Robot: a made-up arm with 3 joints. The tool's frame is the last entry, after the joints.
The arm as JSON. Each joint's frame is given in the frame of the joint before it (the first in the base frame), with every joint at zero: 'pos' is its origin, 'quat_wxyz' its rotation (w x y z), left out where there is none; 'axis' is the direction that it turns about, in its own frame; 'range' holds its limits. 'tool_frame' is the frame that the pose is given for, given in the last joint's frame.
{
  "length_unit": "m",
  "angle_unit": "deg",
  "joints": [
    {
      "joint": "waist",
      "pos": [
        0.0,
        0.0,
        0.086
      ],
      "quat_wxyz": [
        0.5,
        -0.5,
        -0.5,
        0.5
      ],
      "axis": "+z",
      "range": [
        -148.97,
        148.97
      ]
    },
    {
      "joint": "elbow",
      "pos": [
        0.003,
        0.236,
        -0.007
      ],
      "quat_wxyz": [
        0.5,
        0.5,
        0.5,
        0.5
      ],
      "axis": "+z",
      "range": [
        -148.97,
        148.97
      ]
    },
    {
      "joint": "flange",
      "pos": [
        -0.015,
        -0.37,
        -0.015
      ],
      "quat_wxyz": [
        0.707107,
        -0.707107,
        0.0,
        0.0
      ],
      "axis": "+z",
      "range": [
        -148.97,
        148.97
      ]
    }
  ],
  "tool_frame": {
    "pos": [
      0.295,
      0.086,
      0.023
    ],
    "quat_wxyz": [
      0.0,
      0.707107,
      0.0,
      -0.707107
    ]
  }
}
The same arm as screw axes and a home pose.
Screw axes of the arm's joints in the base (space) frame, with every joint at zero. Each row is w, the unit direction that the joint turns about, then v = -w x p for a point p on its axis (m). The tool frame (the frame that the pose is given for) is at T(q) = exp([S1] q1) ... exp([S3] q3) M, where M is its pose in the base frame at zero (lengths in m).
S1: w -1 0 0 v 0 -0.086 0
S2: w 0 1 0 v 0.15 0 0.007
S3: w -1 0 0 v 0 0.135 -0.012
M =
1 0 0 0.354
0 1 0 -0.098
0 0 1 -0.43
0 0 0 1
Joint limits (rad, base to tool): -2.6..2.6 -2.6..2.6 -2.6..2.6

